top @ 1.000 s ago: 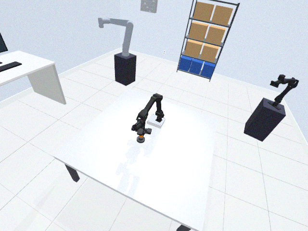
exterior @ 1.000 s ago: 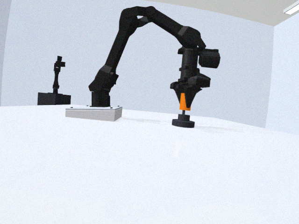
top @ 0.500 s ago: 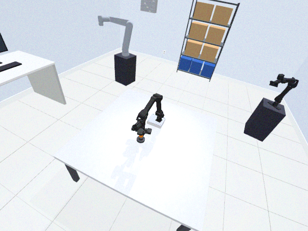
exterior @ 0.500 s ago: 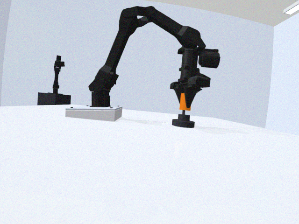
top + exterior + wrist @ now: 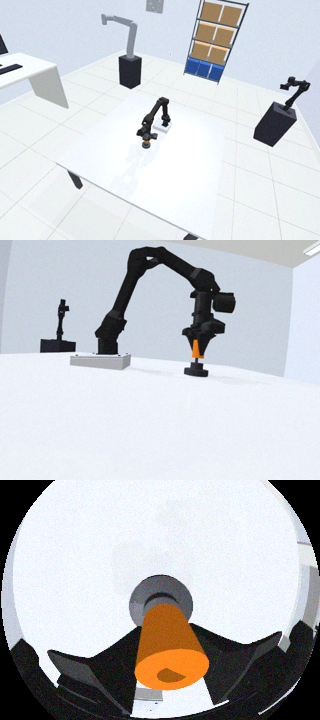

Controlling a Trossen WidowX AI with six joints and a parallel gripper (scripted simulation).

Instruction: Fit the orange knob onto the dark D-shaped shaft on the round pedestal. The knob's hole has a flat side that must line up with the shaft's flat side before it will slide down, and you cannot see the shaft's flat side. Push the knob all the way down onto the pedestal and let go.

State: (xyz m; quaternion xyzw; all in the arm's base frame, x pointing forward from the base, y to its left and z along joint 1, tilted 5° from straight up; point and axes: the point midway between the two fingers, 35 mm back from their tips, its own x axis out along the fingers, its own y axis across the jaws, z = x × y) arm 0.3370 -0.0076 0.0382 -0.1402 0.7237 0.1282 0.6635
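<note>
The orange knob lies 2 cm above my gripper tip. The rest, counted from my gripper tip: round dark pedestal (4 cm below).
</note>
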